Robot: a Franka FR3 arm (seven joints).
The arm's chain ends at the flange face. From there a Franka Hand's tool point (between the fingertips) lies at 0.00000 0.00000 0.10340 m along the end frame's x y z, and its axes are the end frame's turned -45 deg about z.
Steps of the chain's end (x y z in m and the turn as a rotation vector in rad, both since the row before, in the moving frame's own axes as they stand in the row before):
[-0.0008 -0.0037 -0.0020 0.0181 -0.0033 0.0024]
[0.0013 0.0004 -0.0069 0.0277 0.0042 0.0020]
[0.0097 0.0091 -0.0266 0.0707 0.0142 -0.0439]
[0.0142 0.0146 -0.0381 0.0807 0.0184 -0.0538]
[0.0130 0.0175 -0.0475 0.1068 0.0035 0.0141]
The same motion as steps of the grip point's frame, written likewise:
[0.0031 -0.0047 -0.0020 0.0151 0.0105 0.0024]
[0.0030 -0.0005 -0.0069 0.0166 0.0226 0.0020]
[0.0065 0.0090 -0.0269 0.0400 0.0600 -0.0439]
[0.0068 0.0156 -0.0385 0.0441 0.0701 -0.0538]
[0.0049 0.0141 -0.0481 0.0730 0.0780 0.0141]

